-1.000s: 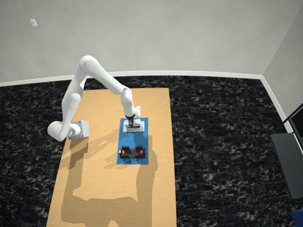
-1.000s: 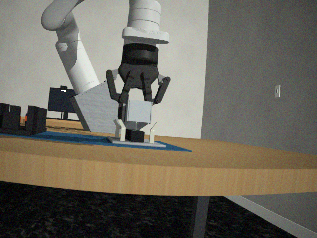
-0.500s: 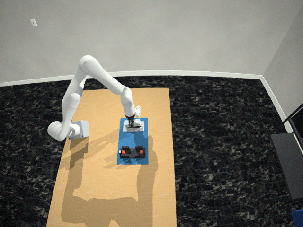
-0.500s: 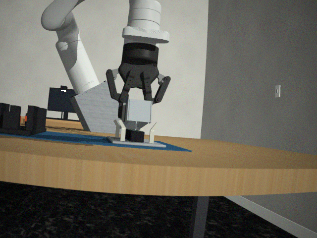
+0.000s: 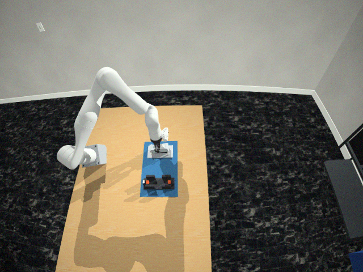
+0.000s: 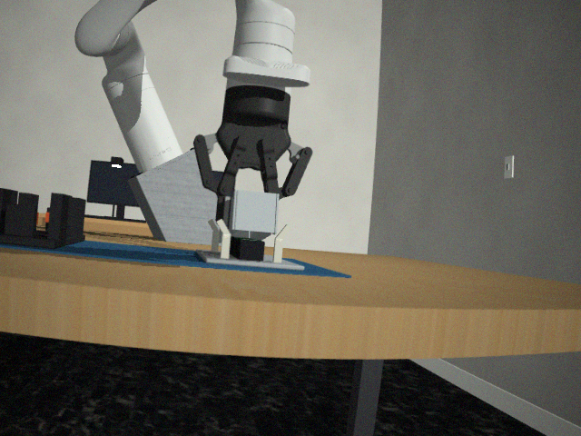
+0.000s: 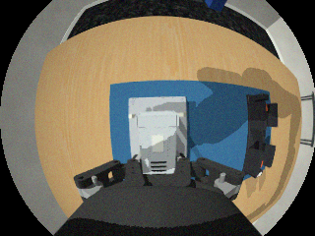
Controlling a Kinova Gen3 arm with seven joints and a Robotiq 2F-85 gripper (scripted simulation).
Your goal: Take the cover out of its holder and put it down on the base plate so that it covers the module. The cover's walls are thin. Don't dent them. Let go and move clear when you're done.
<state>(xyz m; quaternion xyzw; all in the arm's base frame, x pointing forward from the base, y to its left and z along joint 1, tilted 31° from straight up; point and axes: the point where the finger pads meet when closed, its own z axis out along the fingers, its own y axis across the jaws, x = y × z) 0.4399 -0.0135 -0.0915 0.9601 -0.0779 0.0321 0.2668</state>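
Right now the cover is 10 mm below my hand.
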